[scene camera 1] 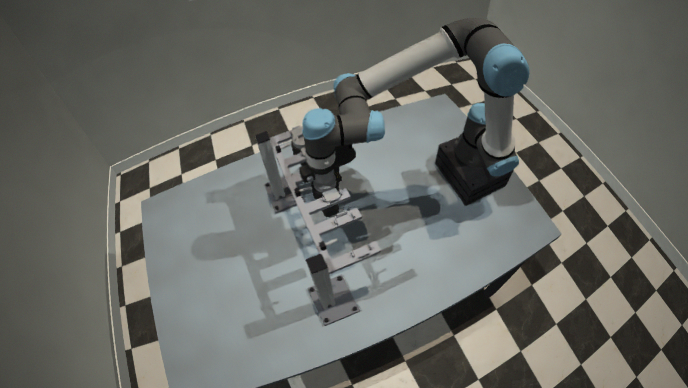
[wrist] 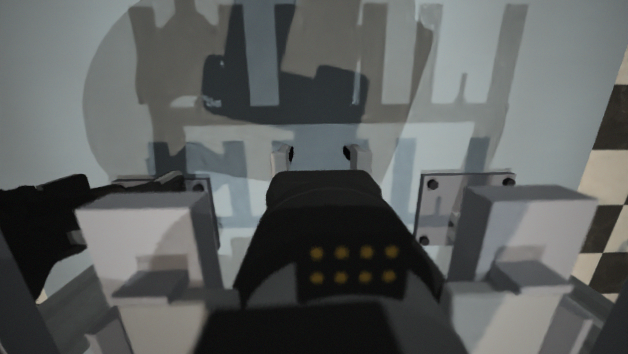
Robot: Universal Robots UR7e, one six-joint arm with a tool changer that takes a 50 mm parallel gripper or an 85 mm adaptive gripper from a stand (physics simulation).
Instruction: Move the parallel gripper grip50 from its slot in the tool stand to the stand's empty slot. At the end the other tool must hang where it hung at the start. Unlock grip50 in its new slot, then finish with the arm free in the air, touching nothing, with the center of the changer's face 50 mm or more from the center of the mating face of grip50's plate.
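The parallel gripper grip50 is below the arm's wrist, between two arms of the tool stand. In the wrist view its two pale fingers stand apart with nothing between them; gold contacts show on the dark part behind them. Its body is mostly hidden by the arm in the scene view. The changer is above grip50; whether they touch or are locked cannot be told. The other tool, black with a grey plate, hangs in the slot at the far end. The empty slot lies between the last two stand arms at the near end.
The stand's near post rises from a bolted foot plate. Pale stand blocks flank grip50 closely. The robot's black base is at the table's right side. Shadows fall across the blue table.
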